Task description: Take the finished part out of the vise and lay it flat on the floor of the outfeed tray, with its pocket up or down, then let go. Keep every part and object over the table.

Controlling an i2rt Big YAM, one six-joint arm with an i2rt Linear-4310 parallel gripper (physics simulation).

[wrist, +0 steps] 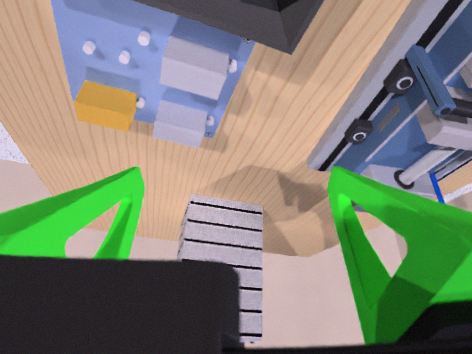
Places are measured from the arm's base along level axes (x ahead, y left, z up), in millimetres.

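Where they show: gripper, fingertip midpoint: (236,177).
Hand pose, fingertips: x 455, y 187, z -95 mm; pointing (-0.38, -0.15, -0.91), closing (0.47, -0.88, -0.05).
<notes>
Each offset is from my fingertips to the top centre of the thing. "pt": to the spot under its first point. Level surfaces: height alone.
My gripper (236,177) is open, its two green fingers wide apart, with nothing between the fingertips. A dark tray {pt dy +14, dx -5, dz -141 mm} (225,21) shows partly at the top edge, with its near right corner over the wood; its floor and what lies in it are out of view. At the right edge stands a blue and grey fixture with a blue handle {pt dy -147, dx +53, dz -109 mm} (431,82), a pale block (445,127) and a metal rod {dy -247, dx -6, dz -95 mm} (425,167). It may be the vise, but I cannot tell. The finished part with its pocket cannot be made out.
A blue board {pt dy +101, dx -134, dz -173 mm} (107,70) with white pegs lies at the upper left on the wooden table {dz -181 mm} (270,130). It carries two grey blocks {dy +18, dx -70, dz -137 mm} (194,67) {dy +4, dx -159, dz -137 mm} (180,122) and a yellow-orange block {dy +92, dx -173, dz -137 mm} (105,106). A grey slotted block (225,227) shows below, between the fingers and partly hidden by the gripper body.
</notes>
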